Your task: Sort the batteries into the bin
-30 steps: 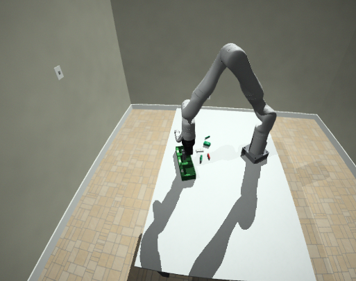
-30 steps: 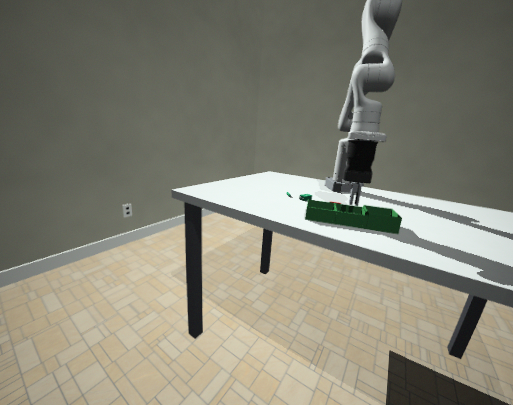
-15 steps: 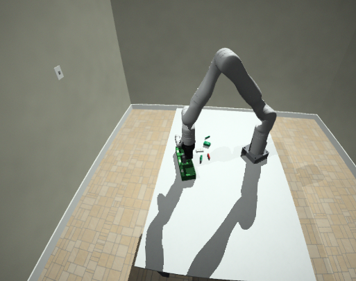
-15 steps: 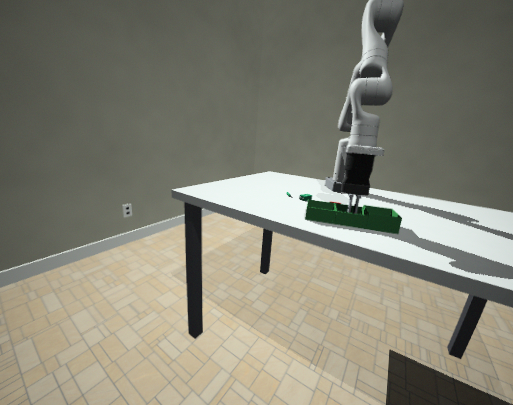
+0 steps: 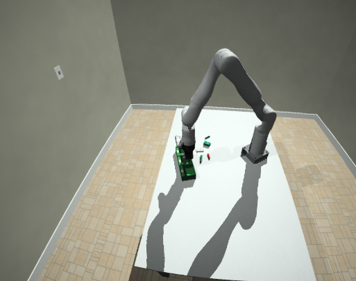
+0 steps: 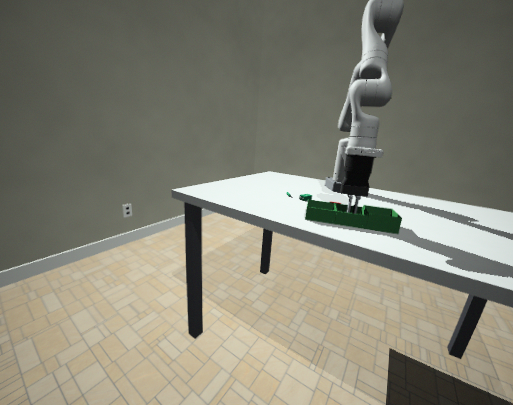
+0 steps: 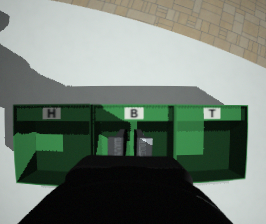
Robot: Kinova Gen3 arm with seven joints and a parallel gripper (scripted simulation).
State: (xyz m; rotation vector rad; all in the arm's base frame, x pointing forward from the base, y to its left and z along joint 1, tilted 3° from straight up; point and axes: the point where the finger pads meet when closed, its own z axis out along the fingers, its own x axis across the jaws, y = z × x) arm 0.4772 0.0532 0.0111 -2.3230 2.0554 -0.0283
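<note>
Right now the green bin tray is 1 cm below my hand. The rest, counted from my hand: green block-shaped battery: 15 cm behind, 17 cm to the right, 3 cm below; then white domino: 11 cm behind, 12 cm to the right, 3 cm below; then red battery: 16 cm behind, 6 cm to the right, 3 cm below.
</note>
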